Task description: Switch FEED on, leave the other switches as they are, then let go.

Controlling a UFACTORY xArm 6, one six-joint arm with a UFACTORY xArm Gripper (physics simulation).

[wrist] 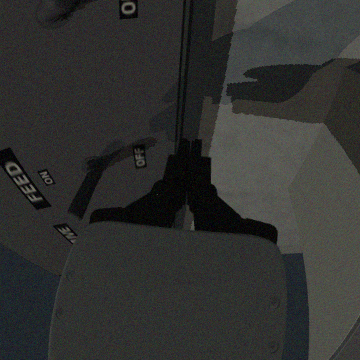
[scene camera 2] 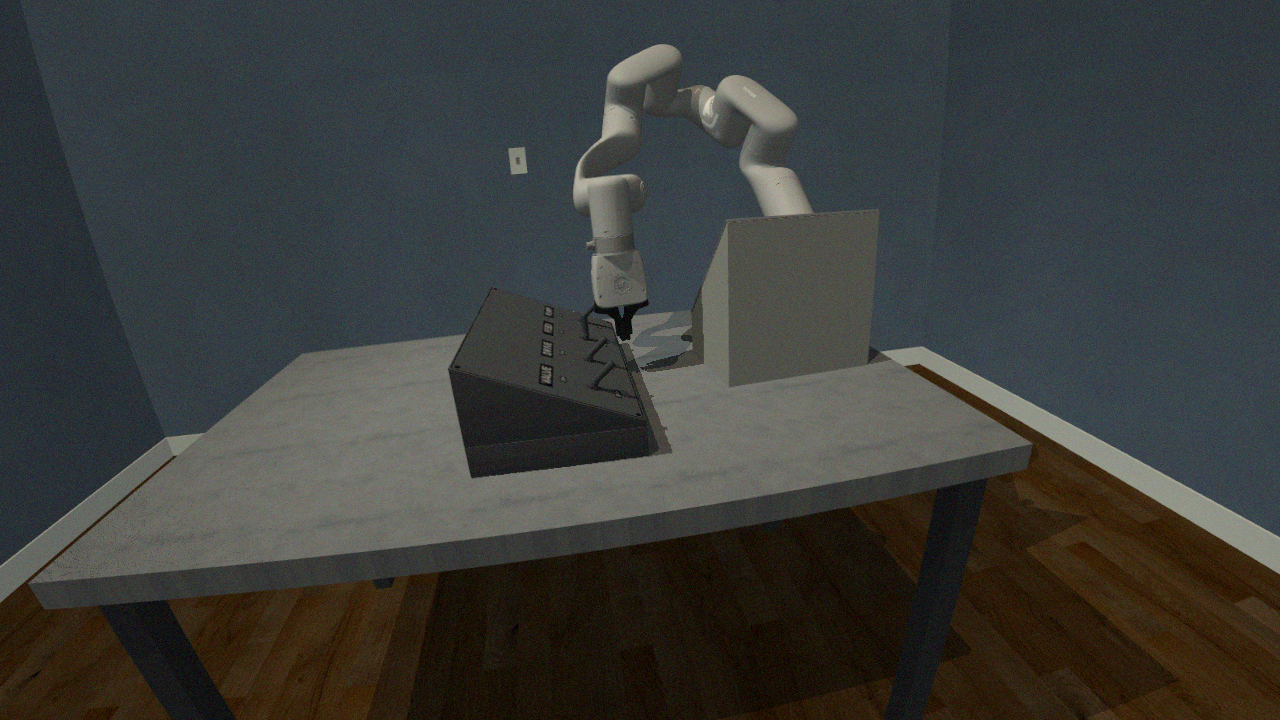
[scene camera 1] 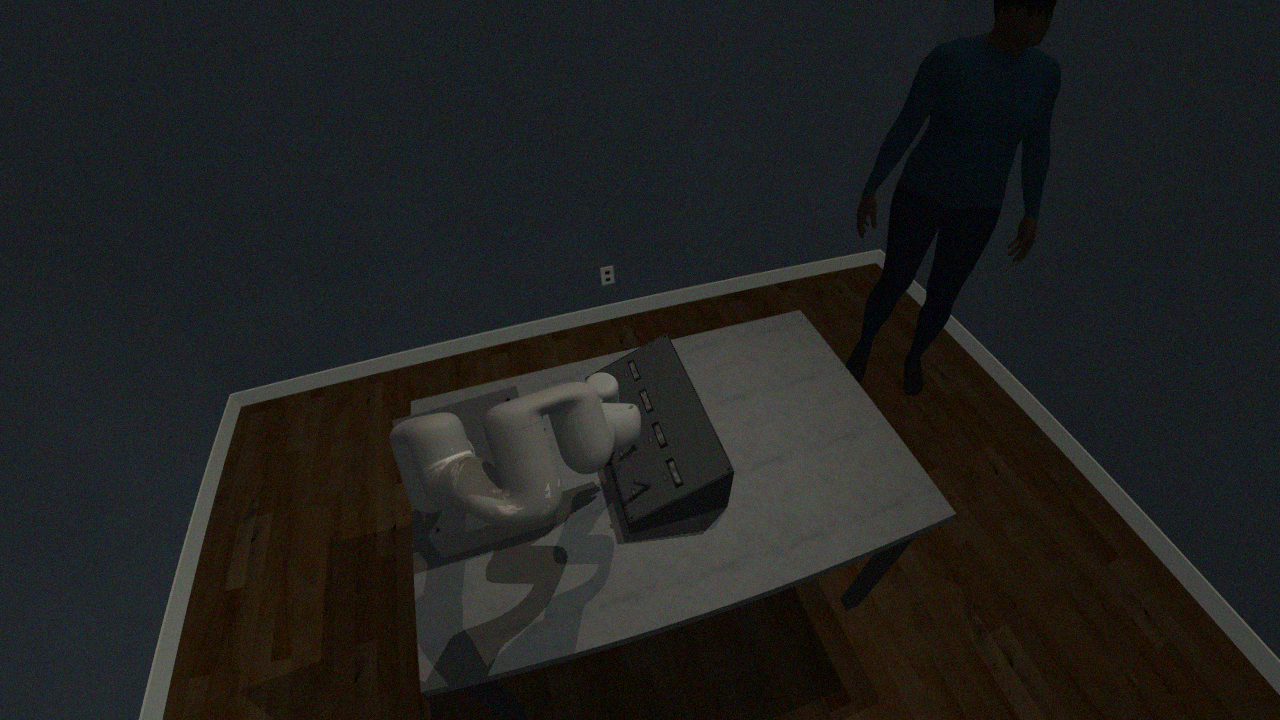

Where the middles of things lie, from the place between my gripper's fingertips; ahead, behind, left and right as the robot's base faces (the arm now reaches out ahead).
Scene:
The dark sloped switch panel [scene camera 2: 521, 379] is 150 mm ahead of my hand and 60 mm to the left of it.

